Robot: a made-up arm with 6 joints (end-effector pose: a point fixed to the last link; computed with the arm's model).
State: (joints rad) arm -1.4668 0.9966 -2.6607 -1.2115 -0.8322 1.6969
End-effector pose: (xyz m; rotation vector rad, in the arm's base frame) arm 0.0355 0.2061 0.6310 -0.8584 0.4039 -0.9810
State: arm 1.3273 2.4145 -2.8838 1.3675 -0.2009 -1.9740
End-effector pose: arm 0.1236 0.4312 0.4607 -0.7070 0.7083 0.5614
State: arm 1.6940 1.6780 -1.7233 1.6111 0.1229 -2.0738
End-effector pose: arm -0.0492 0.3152 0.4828 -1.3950 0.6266 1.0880
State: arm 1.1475 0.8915 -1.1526 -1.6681 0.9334 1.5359
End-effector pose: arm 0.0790 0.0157 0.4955 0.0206 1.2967 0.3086
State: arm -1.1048 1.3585 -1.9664 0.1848 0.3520 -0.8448
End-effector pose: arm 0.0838 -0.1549 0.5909 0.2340 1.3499 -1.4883
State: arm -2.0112 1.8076 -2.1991 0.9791 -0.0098 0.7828
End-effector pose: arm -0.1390 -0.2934 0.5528 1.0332 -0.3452 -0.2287
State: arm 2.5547 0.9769 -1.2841 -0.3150 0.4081 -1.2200
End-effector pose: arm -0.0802 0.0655 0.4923 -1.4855 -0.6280 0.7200
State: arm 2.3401 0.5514 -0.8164 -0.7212 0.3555 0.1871
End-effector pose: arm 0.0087 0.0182 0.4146 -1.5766 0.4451 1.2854
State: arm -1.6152 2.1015 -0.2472 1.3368 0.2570 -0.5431
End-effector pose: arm 0.0139 -0.1441 0.1325 -2.7831 -1.0283 -0.4955
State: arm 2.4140 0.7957 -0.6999 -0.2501 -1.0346 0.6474
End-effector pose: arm -0.0398 0.0121 0.4662 -0.8502 0.2296 2.8677
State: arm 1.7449 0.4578 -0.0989 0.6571 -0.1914 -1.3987
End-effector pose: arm 0.0084 0.0068 0.2719 -1.6112 0.6338 0.6430
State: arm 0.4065 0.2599 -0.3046 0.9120 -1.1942 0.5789
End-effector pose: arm -0.0502 -0.0873 0.3494 0.9548 0.1594 1.1418
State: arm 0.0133 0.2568 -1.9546 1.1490 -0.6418 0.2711
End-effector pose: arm -0.3561 -0.0495 0.4847 0.1561 -0.8088 1.4227
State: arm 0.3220 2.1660 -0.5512 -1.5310 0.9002 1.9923
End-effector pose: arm 0.2278 0.0083 0.1466 0.2049 2.5537 -1.1404
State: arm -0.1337 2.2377 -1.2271 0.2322 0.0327 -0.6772
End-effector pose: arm 0.3710 -0.0493 0.1588 -0.3970 2.5094 -0.2213
